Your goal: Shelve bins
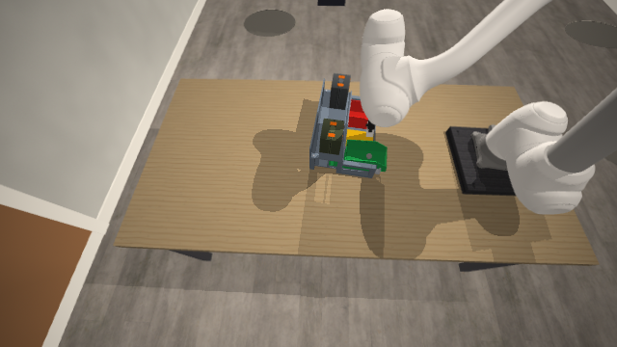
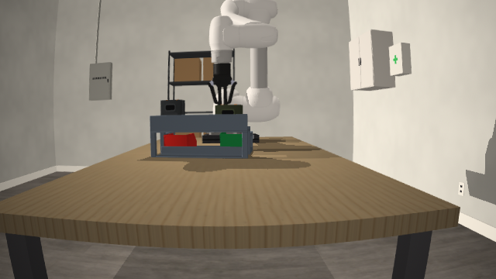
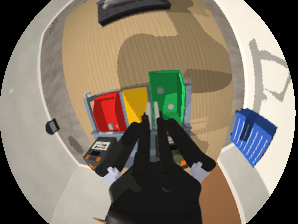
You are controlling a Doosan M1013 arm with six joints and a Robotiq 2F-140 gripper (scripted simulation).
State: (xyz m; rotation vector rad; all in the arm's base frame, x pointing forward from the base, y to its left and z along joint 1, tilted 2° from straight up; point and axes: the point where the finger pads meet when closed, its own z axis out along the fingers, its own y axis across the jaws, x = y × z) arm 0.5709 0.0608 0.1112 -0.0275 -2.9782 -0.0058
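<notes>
The green bin is 1 cm behind my hand, 5 cm to the left of it and 11 cm below it. From my hand the other things lie so: red bin 4 cm ahead, 18 cm to the right, 12 cm below.
</notes>
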